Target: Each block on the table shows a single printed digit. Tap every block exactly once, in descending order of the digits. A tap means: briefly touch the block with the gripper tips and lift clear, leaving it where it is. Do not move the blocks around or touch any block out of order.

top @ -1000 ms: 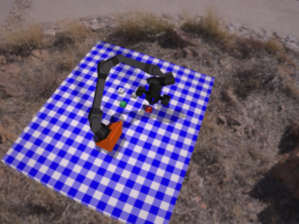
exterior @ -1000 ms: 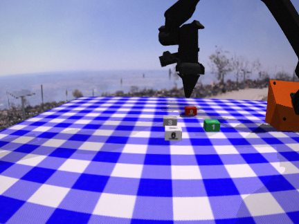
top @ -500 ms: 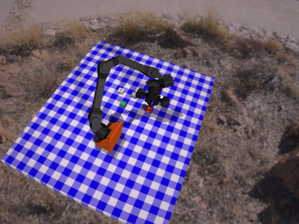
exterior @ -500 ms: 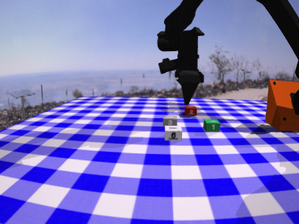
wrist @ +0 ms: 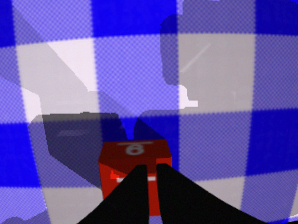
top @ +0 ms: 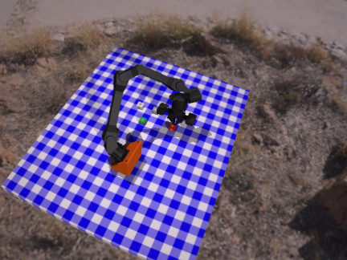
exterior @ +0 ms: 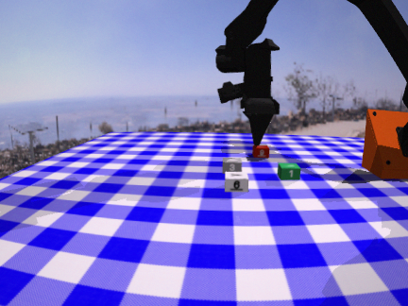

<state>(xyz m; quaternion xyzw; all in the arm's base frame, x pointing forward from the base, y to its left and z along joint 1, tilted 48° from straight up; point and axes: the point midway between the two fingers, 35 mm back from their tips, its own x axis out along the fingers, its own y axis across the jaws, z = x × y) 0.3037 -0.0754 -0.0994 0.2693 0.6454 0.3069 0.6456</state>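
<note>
The red block lies 10 mm to the left of my gripper tip, 10 mm below it and 10 mm behind it. Also, from my gripper tip: white block marked 6: 220 mm to the left, 40 mm ahead, 10 mm below; then grey block marked 3: 130 mm to the left, 50 mm ahead, 10 mm below; then green block marked 1: 160 mm to the left, 50 mm behind, 10 mm below.
</note>
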